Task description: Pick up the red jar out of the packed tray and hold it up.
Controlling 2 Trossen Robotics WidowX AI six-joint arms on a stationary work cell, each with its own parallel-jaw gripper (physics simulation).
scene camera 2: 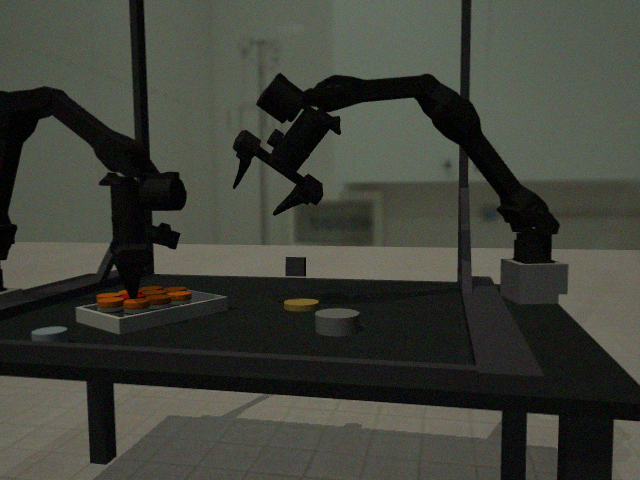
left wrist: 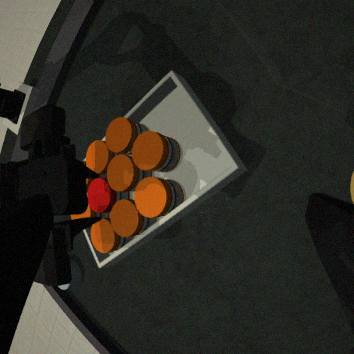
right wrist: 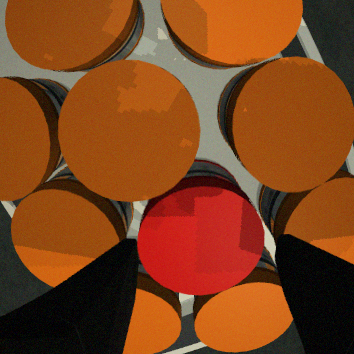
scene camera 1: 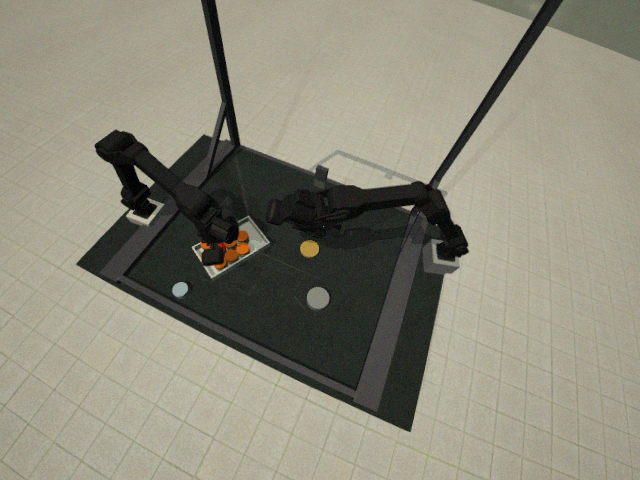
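Pixels of known places: left gripper, fingertip midpoint: (scene camera 2: 253, 201) (left wrist: 181, 207) (scene camera 1: 283, 221); right gripper, fingertip midpoint: (scene camera 2: 132, 296) (left wrist: 97, 197) (right wrist: 208, 249) (scene camera 1: 218, 249); left arm's base at its link origin: (scene camera 2: 533, 261) (scene camera 1: 445, 252); right arm's base at its link origin: (left wrist: 15, 105) (scene camera 1: 145, 210).
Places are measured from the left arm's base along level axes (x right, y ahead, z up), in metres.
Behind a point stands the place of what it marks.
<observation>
The red jar (scene camera 1: 221, 245) {x -0.100, y 0.795, z -0.035 m} (left wrist: 100, 195) {x -0.114, y 0.795, z -0.035 m} (right wrist: 200, 245) {x -0.114, y 0.800, z -0.035 m} stands among several orange-lidded jars (left wrist: 121, 172) {x -0.080, y 0.767, z -0.035 m} (right wrist: 129, 130) {x -0.081, y 0.770, z -0.035 m} in the white tray (scene camera 2: 170, 317) {x -0.144, y 0.728, z -0.070 m} (left wrist: 210, 125) {x -0.010, y 0.675, z -0.053 m}. My right gripper (scene camera 2: 132, 295) {x -0.117, y 0.801, z -0.035 m} (left wrist: 97, 197) {x -0.117, y 0.801, z -0.035 m} (right wrist: 208, 249) {x -0.117, y 0.801, z -0.035 m} points down at the tray, partly open, with a fingertip on either side of the red lid. In the right wrist view, gaps show between the lid and both fingers. Its fingertips are close to lid height; exact depth is hard to tell. My left gripper (scene camera 2: 254, 200) {x -0.069, y 0.580, z 0.134 m} is wide open and empty, high above the table, right of the tray.
A yellow disc (scene camera 1: 309, 248) {x -0.037, y 0.492, z -0.069 m} (scene camera 2: 301, 304) {x -0.062, y 0.492, z -0.069 m} lies right of the tray. A grey round block (scene camera 1: 317, 298) {x -0.226, y 0.438, z -0.051 m} (scene camera 2: 337, 321) {x -0.260, y 0.439, z -0.056 m} stands nearer the front. A pale blue disc (scene camera 1: 179, 289) {x -0.272, y 0.888, z -0.057 m} (scene camera 2: 49, 333) {x -0.289, y 0.879, z -0.057 m} lies at the front left. Orange jars crowd around the red one.
</observation>
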